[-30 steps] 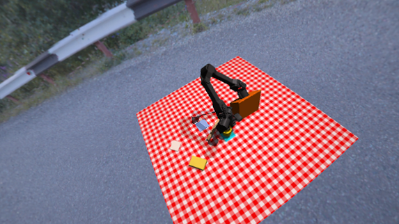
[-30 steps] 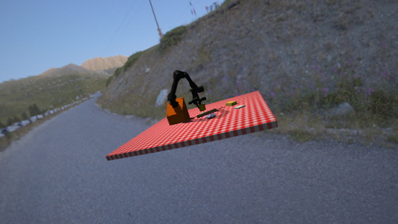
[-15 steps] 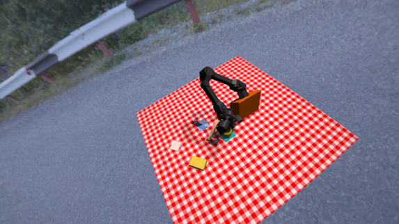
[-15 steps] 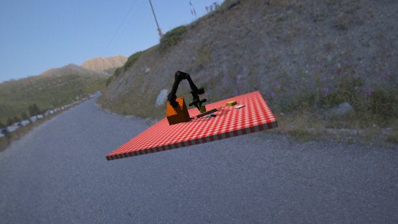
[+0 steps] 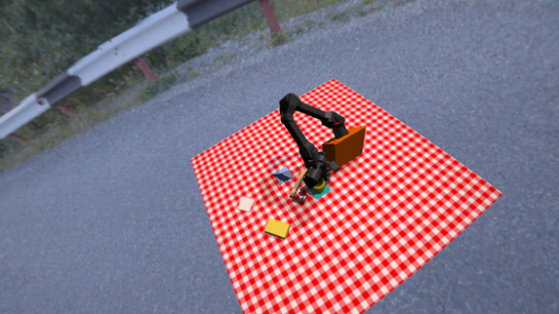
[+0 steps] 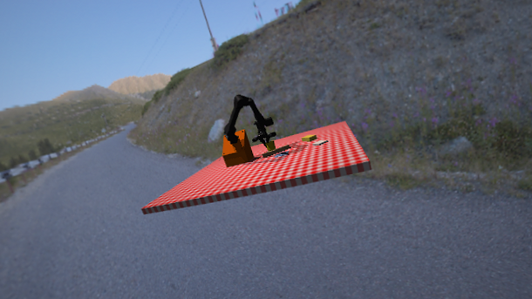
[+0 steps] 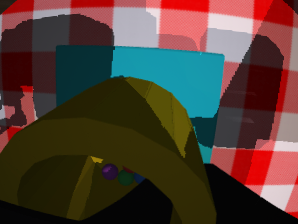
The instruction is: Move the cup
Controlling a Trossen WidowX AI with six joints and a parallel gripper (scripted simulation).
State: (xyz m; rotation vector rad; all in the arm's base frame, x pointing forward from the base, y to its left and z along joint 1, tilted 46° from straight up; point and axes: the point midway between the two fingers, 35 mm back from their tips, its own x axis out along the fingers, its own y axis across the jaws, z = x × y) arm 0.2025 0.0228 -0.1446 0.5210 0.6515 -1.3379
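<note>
Right now my gripper tip is 100 mm short of the wooden stick, 90 mm to the left of it and 40 mm above it. Also, from my gripper tip: white tile 430 mm ahead, 100 mm to the right, 40 mm below; yellow cup 20 mm ahead; yellow block 310 mm ahead, 110 mm to the left, 30 mm below.
</note>
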